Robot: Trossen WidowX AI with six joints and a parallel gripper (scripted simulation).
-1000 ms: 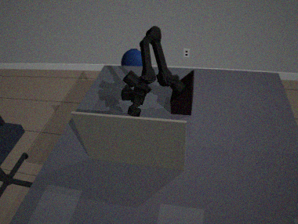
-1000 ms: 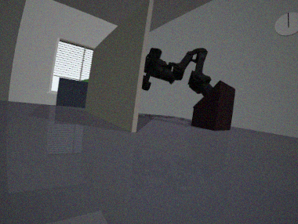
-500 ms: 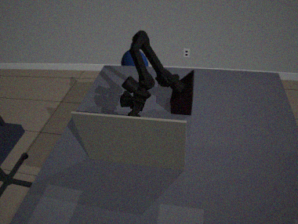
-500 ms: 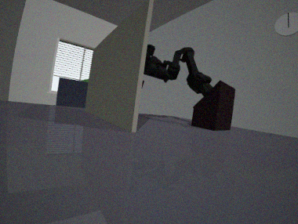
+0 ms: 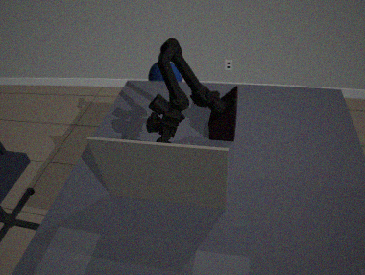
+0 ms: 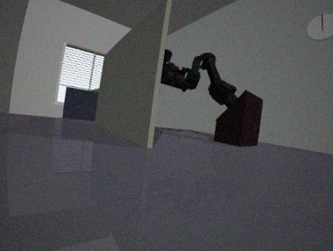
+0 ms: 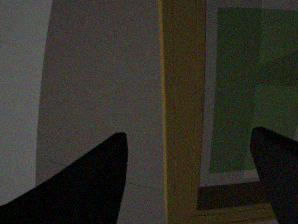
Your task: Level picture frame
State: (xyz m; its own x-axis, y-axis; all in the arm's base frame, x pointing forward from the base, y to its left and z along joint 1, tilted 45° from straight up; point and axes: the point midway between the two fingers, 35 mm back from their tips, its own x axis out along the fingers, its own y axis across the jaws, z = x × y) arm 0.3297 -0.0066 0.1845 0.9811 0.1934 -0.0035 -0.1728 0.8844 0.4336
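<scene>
Right now the picture frame is 50 mm ahead of my gripper tip, 10 mm to the right of it and 50 mm below it. From my gripper tip the other things lie so: wall panel 60 mm ahead, 10 mm to the left, 70 mm below.
</scene>
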